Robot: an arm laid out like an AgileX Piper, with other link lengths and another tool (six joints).
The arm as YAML. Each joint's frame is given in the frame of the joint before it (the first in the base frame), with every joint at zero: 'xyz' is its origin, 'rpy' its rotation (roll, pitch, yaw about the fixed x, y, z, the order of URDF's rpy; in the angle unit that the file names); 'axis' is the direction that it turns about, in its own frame. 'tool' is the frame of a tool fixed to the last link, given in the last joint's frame.
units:
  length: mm
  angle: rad
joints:
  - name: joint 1
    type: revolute
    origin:
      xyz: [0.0, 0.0, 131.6]
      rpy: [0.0, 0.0, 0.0]
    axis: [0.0, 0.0, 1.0]
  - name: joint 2
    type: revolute
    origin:
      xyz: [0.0, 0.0, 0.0]
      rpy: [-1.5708, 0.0, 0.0]
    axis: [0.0, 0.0, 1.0]
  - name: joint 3
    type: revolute
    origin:
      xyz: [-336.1, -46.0, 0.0]
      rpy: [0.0, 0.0, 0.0]
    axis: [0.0, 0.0, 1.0]
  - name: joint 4
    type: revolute
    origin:
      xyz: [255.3, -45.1, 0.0]
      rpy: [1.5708, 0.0, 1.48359]
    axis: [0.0, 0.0, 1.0]
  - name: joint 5
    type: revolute
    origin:
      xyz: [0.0, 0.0, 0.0]
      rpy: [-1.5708, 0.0, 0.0]
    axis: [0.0, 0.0, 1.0]
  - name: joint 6
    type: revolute
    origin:
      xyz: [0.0, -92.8, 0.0]
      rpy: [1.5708, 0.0, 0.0]
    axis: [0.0, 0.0, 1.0]
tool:
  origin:
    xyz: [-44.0, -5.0, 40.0]
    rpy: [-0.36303, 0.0, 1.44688]
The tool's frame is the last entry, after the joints.
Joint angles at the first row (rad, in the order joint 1, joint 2, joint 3, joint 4, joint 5, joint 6):
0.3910, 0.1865, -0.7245, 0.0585, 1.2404, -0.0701
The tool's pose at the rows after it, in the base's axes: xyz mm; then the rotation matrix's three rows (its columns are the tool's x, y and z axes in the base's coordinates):
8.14 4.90 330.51; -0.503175 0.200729 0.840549; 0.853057 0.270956 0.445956; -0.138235 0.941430 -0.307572
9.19 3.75 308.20; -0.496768 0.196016 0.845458; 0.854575 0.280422 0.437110; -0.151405 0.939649 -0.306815
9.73 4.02 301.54; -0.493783 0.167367 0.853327; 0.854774 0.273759 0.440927; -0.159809 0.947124 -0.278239
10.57 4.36 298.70; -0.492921 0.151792 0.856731; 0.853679 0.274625 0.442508; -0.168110 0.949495 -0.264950
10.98 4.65 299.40; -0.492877 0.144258 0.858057; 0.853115 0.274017 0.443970; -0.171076 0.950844 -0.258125
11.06 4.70 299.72; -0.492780 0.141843 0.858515; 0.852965 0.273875 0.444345; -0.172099 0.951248 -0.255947
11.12 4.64 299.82; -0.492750 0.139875 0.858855; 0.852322 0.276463 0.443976; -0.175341 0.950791 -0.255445
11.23 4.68 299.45; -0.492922 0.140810 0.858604; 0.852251 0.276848 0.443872; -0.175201 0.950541 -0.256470
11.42 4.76 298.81; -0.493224 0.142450 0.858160; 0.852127 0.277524 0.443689; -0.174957 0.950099 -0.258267
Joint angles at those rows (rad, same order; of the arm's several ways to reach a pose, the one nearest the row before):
0.3910, 0.1282, -0.6100, 0.0256, 1.2404, -0.0811
0.3909, 0.0779, -0.5309, 0.0118, 1.2096, -0.0833
0.3910, 0.0503, -0.4962, 0.0107, 1.1722, -0.0880
0.3910, 0.0399, -0.4796, 0.0083, 1.1517, -0.0937
0.3909, 0.0399, -0.4784, 0.0084, 1.1431, -0.0964
0.3910, 0.0399, -0.4784, 0.0082, 1.1408, -0.0971
0.3910, 0.0399, -0.4784, 0.0065, 1.1400, -0.0992
0.3910, 0.0399, -0.4773, 0.0065, 1.1400, -0.0992
0.3910, 0.0399, -0.4754, 0.0065, 1.1400, -0.0992

